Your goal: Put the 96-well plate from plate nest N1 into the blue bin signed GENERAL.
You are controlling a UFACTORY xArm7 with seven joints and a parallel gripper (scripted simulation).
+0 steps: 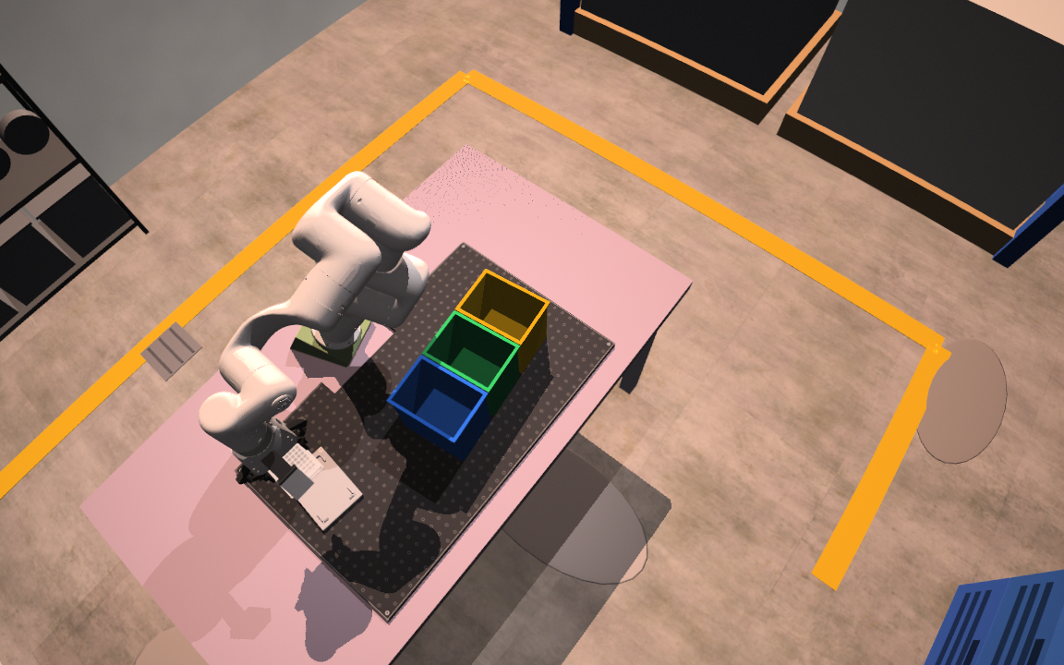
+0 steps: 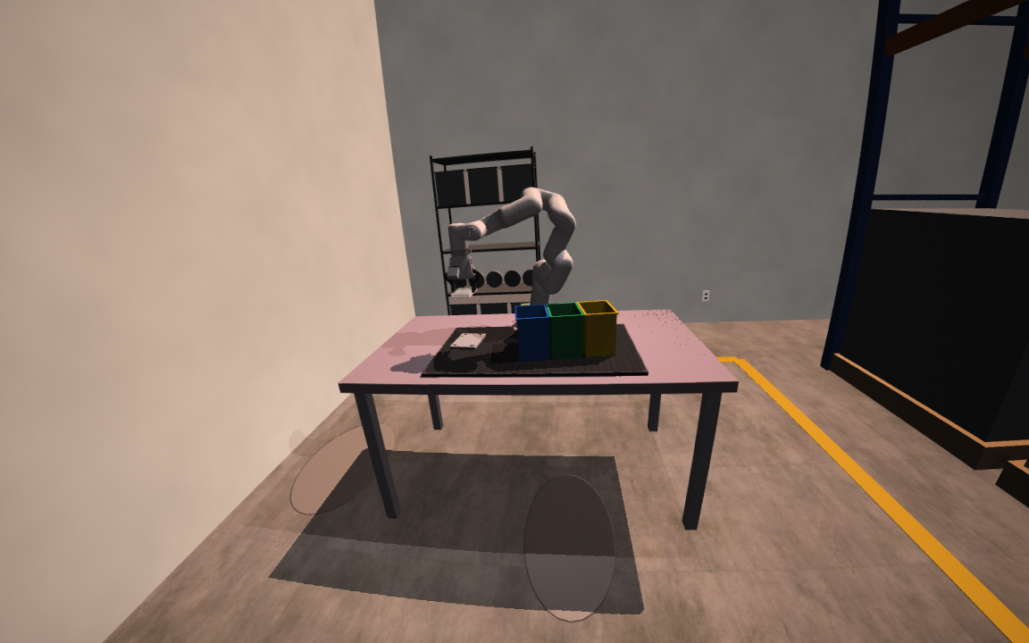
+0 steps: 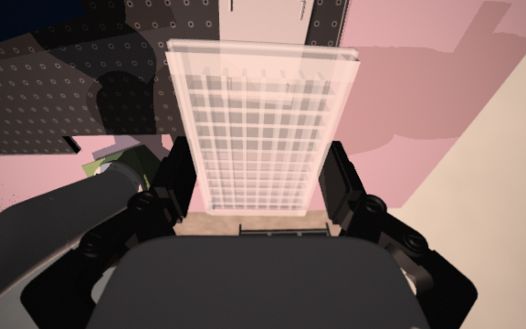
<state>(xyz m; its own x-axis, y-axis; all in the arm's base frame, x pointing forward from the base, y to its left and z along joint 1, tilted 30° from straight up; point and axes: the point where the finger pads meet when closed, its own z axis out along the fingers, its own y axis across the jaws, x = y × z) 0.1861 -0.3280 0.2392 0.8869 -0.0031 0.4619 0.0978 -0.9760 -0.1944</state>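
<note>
Now: hand 70 mm short of the blue bin, 320 mm to the right of it and 160 mm above it. The rest, counted from my hand: plate nest N1: 10 mm to the right, 240 mm below; green bin: 40 mm ahead, 450 mm to the left, 160 mm below; 96-well plate: 10 mm below.
</note>
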